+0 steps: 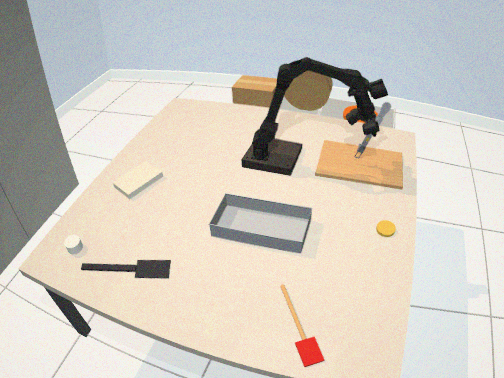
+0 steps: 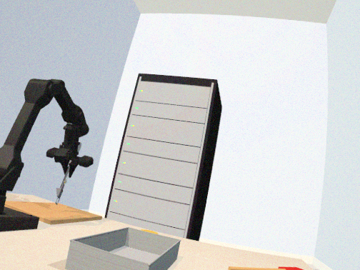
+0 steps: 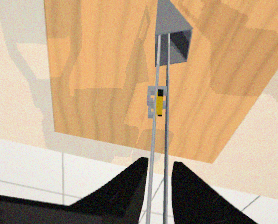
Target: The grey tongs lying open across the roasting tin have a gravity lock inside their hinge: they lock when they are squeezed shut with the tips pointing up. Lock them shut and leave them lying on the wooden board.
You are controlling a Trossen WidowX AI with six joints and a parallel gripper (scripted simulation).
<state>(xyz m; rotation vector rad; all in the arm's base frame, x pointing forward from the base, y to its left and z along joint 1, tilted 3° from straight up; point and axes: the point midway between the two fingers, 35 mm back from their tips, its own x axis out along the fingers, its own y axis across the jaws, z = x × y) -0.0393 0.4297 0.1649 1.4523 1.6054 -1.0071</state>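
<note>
The yellow lock piece lies 3 cm to the right of my gripper tip, 2 cm below it and 1 cm ahead of it. Also, from my gripper tip: wooden board: 14 cm below, 4 cm to the right; grey roasting tin: 41 cm ahead, 37 cm to the right, 12 cm below; yellow disc: 36 cm ahead, 14 cm below, 5 cm to the left.
</note>
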